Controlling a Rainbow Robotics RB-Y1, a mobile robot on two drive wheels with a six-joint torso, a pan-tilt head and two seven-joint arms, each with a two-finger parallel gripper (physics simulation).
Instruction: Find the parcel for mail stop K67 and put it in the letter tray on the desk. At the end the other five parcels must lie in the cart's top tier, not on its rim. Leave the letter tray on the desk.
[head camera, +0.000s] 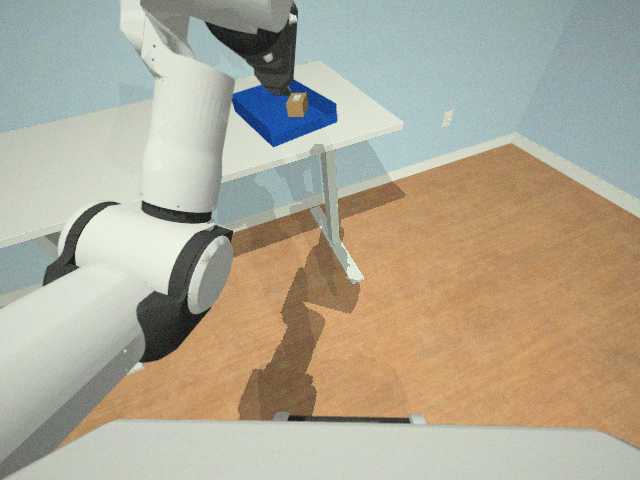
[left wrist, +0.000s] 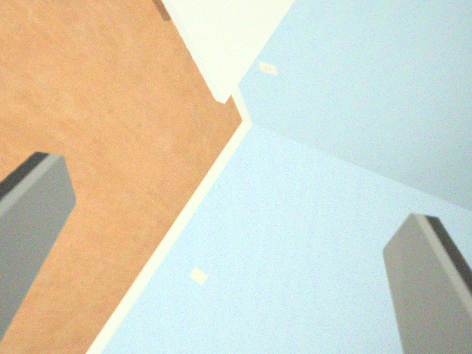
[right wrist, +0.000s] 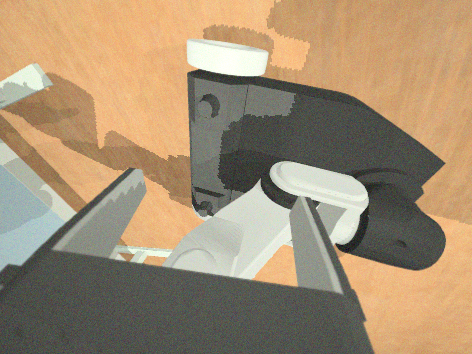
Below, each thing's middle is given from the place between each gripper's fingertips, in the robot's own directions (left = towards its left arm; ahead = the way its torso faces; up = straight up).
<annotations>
Now: the blue letter tray (head camera: 267, 114) 1040 mm ahead of my right hand, 450 mm above it and 440 mm to the left of it.
Right now the blue letter tray is 500 mm ahead of my left hand, 300 mm below it and 130 mm to the left of it.
</annotations>
